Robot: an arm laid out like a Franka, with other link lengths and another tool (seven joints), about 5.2 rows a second.
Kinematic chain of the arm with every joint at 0, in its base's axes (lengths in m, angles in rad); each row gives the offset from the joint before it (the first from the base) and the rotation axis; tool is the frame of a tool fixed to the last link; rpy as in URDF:
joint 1: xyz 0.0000 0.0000 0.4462 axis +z
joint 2: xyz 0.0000 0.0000 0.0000 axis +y
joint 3: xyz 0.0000 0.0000 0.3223 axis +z
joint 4: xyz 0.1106 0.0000 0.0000 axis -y
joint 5: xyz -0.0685 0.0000 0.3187 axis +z
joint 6: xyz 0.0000 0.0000 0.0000 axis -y
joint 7: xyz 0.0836 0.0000 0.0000 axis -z
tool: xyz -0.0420 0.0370 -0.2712 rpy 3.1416 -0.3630 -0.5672
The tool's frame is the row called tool.
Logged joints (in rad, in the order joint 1, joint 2, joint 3, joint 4, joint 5, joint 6, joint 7), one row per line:
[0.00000, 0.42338, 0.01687, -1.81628, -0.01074, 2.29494, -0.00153]
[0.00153, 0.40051, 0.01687, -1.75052, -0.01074, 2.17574, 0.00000]
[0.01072, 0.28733, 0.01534, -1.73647, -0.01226, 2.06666, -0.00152]
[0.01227, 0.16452, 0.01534, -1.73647, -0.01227, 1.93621, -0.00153]
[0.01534, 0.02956, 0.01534, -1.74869, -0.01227, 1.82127, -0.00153]
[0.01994, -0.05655, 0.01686, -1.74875, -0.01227, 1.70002, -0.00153]
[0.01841, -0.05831, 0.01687, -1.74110, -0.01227, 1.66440, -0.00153]
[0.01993, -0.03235, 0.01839, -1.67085, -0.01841, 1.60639, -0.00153]
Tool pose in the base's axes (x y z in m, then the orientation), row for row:
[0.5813, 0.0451, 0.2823, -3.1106, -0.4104, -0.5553]
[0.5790, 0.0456, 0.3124, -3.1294, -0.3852, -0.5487]
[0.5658, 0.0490, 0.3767, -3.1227, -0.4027, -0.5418]
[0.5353, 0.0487, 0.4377, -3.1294, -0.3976, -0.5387]
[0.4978, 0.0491, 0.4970, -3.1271, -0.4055, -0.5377]
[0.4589, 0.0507, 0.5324, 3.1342, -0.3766, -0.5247]
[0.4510, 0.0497, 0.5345, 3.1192, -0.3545, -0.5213]
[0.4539, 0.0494, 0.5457, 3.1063, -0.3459, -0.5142]
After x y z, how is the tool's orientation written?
As angles about the fixed x, y, z axes (roll, pitch, yaw), in radians.
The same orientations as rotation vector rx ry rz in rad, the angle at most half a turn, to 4 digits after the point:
[2.8849, -0.8122, 0.6126]
[2.8850, -0.8083, 0.5674]
[2.8859, -0.7955, 0.5963]
[2.8843, -0.7924, 0.5857]
[2.8828, -0.7897, 0.5981]
[2.8850, -0.7769, 0.5470]
[2.8840, -0.7754, 0.5083]
[2.8800, -0.7667, 0.4902]

